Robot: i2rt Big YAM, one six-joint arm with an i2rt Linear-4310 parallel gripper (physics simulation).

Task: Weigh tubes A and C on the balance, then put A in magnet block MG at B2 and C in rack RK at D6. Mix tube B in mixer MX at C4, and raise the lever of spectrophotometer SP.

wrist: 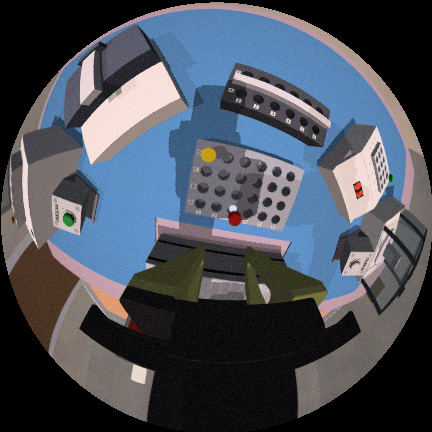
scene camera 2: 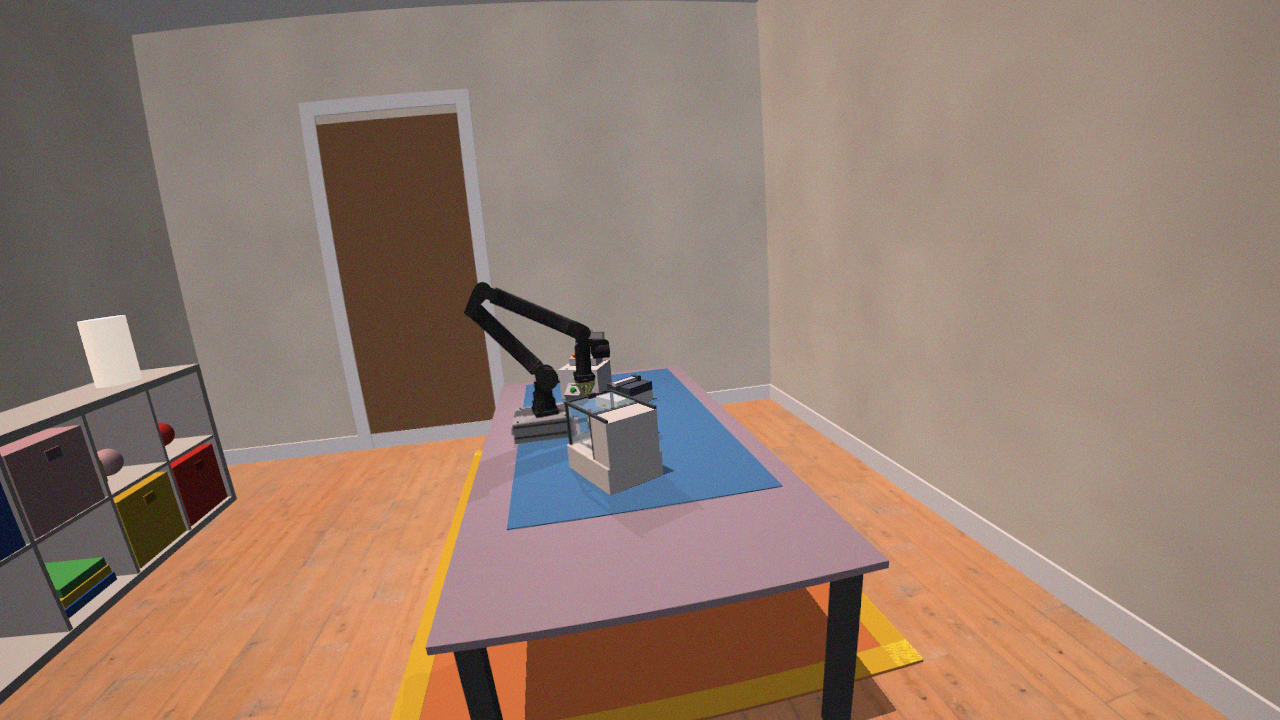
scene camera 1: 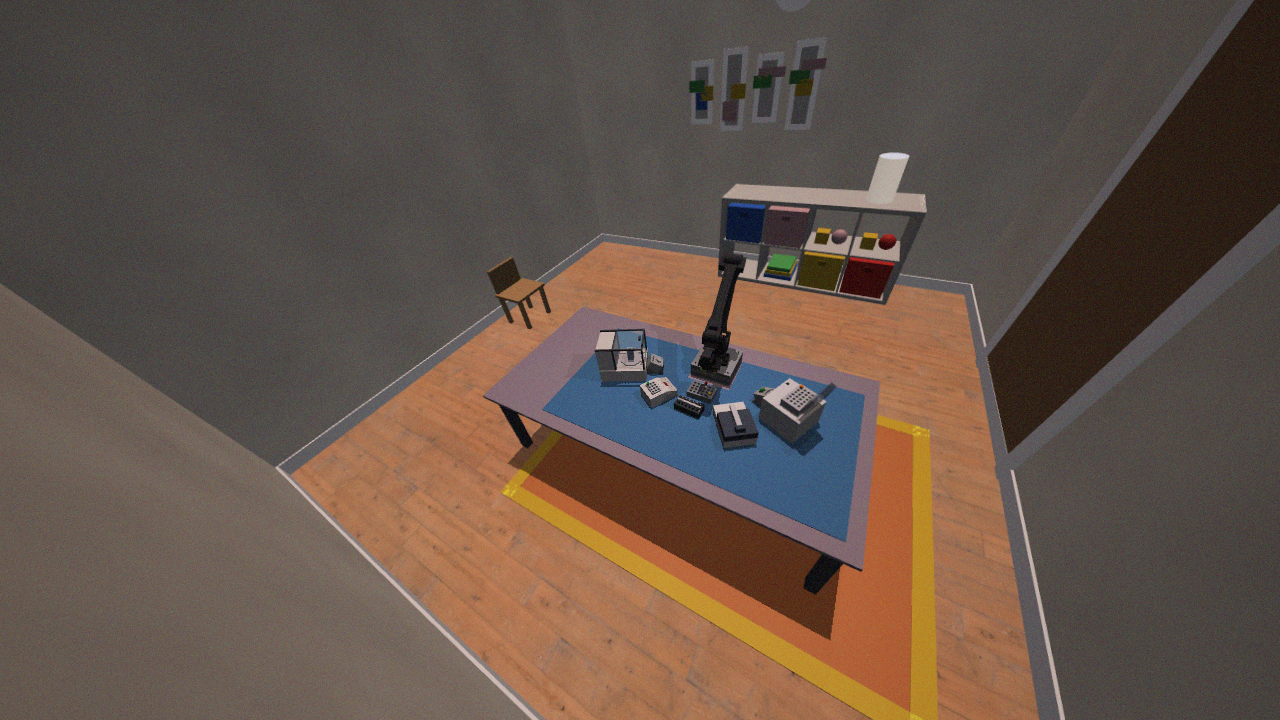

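Where they show: gripper, between the fingertips: (wrist: 224,251) (scene camera 2: 585,399) (scene camera 1: 709,376); arm's base, origin of its link: (scene camera 2: 545,411).
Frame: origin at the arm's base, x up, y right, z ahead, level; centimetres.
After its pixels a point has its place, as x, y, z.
Note:
My gripper (wrist: 224,251) @[2.5, 0.7, 15.5] (scene camera 2: 584,389) @[2.5, 0.7, 15.5] is partly open and empty, pointing down above the table near the grey rack (wrist: 204,179) @[-3.9, -1.5, 19.9] (scene camera 1: 691,392) @[-3.9, 7.6, 22.4]. In the wrist view, a yellow-capped tube (wrist: 208,154) @[-1.4, -1.0, 22.8] is in the rack's D1 corner. A red-capped tube (wrist: 234,218) @[-1.4, 1.8, 16.6] is in row A; its column is unclear. A green cap (wrist: 391,178) @[1.7, 27.9, 26.7] shows at the far edge of the white device with a red display (wrist: 345,185) @[-2.9, 18.0, 21.9] (scene camera 1: 657,391) @[0.0, 22.5, 29.4]. Tube letters are unreadable. The dark magnet block (wrist: 270,90) @[-2.1, 4.6, 30.6] (scene camera 1: 689,406) @[-3.8, 6.3, 31.3] stands beyond the rack. The glass-sided balance (scene camera 1: 623,374) @[-1.8, 44.0, 21.2] (scene camera 2: 633,447) @[4.6, 58.5, 15.5] stands at the far side.
A dark-and-white device with a light bar (wrist: 132,110) @[-2.4, -9.6, 28.5] (scene camera 1: 735,425) @[2.7, -16.2, 40.7] stands beside the rack. A large white device (scene camera 1: 780,417) @[2.9, -32.9, 32.4] stands beyond it. Small boxes with a green button (wrist: 67,219) @[0.1, -23.8, 15.8] and a dial (wrist: 355,264) @[0.0, 28.4, 8.2] stand on either side. The arm's base (scene camera 2: 539,428) @[-2.5, 10.0, -4.0] is close behind the rack.

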